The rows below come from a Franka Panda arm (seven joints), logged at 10 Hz.
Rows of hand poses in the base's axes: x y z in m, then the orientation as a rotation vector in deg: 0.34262, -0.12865, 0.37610, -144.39, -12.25, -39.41; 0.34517, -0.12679, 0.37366, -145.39, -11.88, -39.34; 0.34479, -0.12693, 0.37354, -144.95, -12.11, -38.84; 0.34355, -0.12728, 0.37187, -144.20, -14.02, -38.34; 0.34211, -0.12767, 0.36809, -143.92, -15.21, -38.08; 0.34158, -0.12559, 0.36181, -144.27, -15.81, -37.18; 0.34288, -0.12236, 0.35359, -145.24, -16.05, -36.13; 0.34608, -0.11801, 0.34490, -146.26, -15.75, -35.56; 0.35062, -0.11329, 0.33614, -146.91, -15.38, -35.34
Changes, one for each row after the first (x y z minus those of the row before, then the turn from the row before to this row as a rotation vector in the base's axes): 0.00255, 0.00186, -0.00244, -0.84, 0.24, -0.49; -0.00038, -0.00014, -0.00012, 0.43, 0.25, 0.39; -0.00124, -0.00035, -0.00167, 0.30, -0.11, 1.59; -0.00144, -0.00039, -0.00378, -0.01, -0.08, 0.93; -0.00053, 0.00208, -0.00628, -0.38, 0.55, 0.52; 0.00130, 0.00323, -0.00822, -0.86, 0.78, 0.15; 0.00320, 0.00435, -0.00869, -0.82, 0.55, -0.34; 0.00454, 0.00472, -0.00876, -0.50, 0.28, -0.37
